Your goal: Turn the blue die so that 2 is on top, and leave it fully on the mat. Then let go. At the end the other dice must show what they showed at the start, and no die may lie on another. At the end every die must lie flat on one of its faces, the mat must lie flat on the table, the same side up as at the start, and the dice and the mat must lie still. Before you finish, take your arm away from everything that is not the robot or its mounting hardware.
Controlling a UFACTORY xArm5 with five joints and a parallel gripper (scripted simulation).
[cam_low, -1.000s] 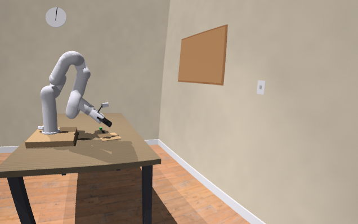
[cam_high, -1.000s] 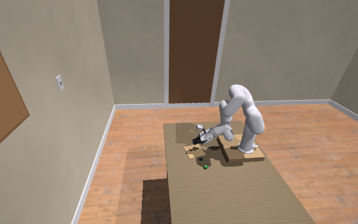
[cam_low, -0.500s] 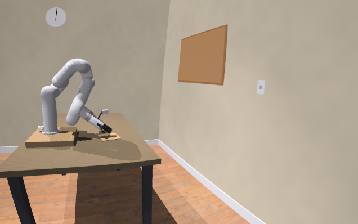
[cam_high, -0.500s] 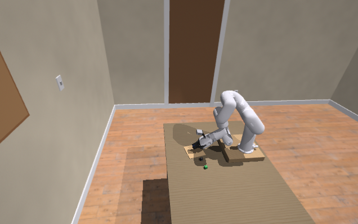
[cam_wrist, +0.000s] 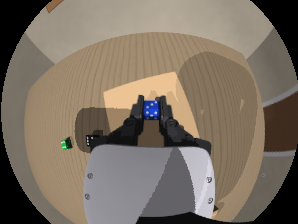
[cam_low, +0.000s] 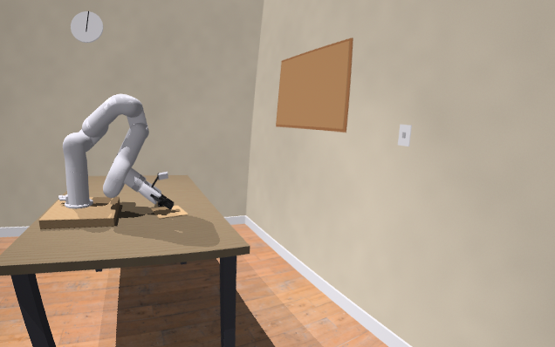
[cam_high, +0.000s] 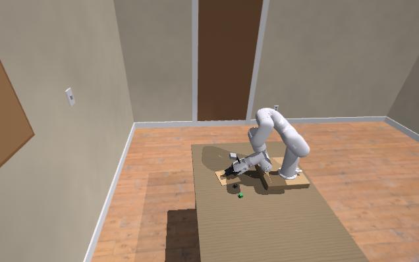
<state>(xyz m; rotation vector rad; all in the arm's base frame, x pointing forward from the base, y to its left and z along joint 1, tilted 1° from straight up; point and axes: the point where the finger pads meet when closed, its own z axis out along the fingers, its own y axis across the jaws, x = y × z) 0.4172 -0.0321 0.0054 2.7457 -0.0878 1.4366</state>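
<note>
Right now my hand is 1 cm short of the blue die and 1 cm above it. Round my hand: green die: 19 cm to the left, 5 cm behind, 3 cm below; black die: 10 cm to the left, 4 cm behind, 3 cm below; tan mat: 4 cm below.
</note>
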